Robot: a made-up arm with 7 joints.
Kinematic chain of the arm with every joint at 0, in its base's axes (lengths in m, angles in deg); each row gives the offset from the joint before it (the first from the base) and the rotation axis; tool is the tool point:
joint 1: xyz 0 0 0.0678 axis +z
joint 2: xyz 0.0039 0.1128 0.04 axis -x
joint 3: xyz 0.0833 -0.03 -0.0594 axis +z
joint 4: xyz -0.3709 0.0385 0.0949 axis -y
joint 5: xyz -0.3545 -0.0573 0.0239 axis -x
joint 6: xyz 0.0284 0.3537 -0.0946 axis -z
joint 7: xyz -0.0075 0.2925 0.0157 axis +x
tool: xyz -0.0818 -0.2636 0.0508
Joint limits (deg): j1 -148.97..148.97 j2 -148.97..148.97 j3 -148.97..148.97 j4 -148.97..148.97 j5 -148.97..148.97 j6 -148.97..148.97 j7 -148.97..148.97
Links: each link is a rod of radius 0.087 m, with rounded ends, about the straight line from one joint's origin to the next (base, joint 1, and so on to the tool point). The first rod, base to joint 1, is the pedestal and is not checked.
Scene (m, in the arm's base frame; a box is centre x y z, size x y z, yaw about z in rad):
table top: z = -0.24
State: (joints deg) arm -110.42 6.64 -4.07 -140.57 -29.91 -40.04 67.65
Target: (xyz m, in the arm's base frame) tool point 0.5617 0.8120 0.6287
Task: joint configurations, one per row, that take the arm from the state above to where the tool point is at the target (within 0.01 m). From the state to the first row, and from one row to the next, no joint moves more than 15 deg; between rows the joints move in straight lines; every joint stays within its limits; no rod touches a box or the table.
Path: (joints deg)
1: -102.78 7.99 -3.27 -128.23 -19.36 -38.42 78.33
2: -95.14 9.35 -2.47 -115.89 -8.80 -36.80 89.02
3: -87.50 10.70 -1.66 -103.55 1.75 -35.18 99.70
4: -79.86 12.06 -0.86 -91.21 12.30 -33.56 110.39

